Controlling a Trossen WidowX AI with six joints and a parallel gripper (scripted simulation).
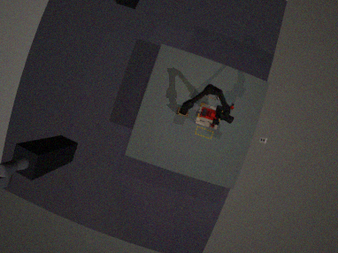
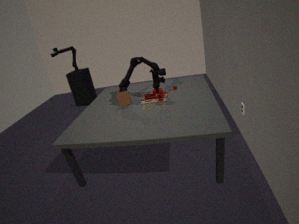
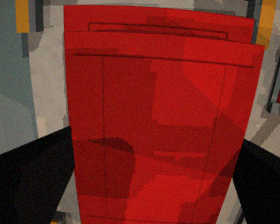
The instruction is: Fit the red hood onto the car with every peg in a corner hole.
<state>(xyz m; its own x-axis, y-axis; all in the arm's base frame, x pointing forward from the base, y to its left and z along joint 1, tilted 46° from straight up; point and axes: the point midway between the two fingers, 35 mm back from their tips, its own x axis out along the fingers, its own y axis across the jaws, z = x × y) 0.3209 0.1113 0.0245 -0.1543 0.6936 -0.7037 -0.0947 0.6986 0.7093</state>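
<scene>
Now: the red hood right at my gripper tip.
</scene>
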